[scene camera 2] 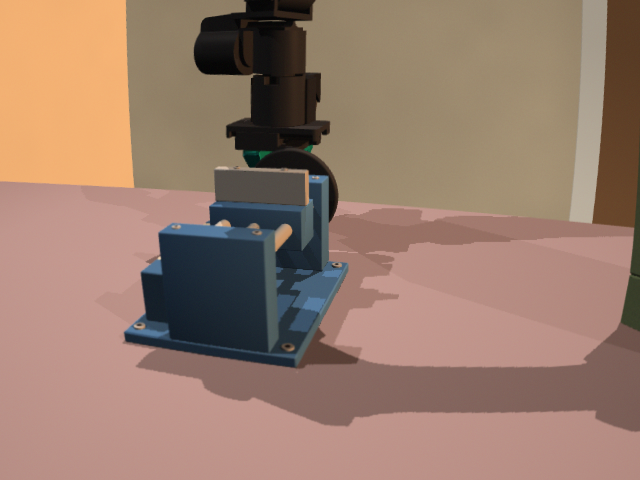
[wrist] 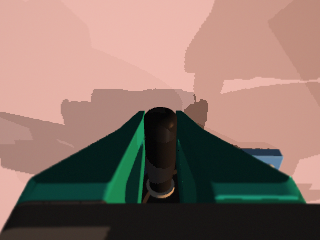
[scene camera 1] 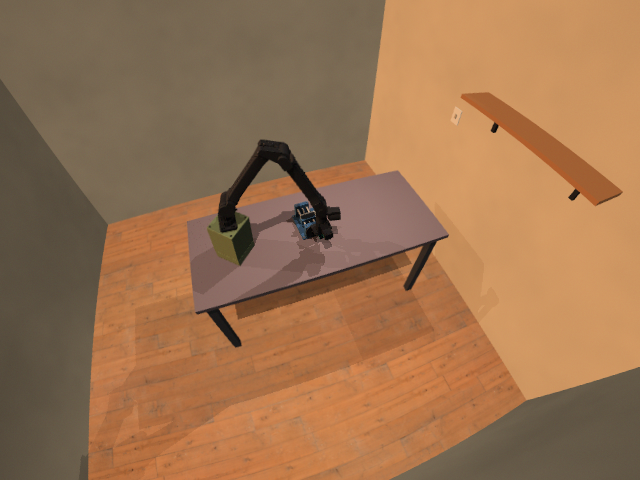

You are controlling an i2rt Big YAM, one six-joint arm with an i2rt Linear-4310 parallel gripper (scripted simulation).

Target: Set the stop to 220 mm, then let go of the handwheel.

Observation:
In view: the gripper (wrist: pixel 160 121) and a blue base (scene camera 2: pixel 225 289).
The blue base shows as well in the wrist view (wrist: pixel 273 157).

